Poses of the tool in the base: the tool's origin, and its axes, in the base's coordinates. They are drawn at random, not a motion.
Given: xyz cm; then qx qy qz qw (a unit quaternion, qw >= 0).
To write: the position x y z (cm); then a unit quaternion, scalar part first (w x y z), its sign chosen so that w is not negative. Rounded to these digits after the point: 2 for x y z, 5 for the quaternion.
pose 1, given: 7.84 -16.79 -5.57 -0.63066 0.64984 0.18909 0.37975
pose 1, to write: 7.84 -16.79 -5.57 0.37975 -0.63066 0.64984 0.18909
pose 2, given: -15.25 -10.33 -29.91 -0.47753 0.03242 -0.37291 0.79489
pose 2, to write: -15.25 -10.33 -29.91 0.79489 -0.47753 0.03242 -0.37291
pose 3, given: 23.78 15.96 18.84 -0.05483 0.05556 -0.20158 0.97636
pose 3, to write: 23.78 15.96 18.84 0.97636 -0.05483 0.05556 -0.20158
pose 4, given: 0.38 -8.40 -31.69 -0.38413 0.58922 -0.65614 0.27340
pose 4, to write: 0.38 -8.40 -31.69 0.27340 -0.38413 0.58922 -0.65614
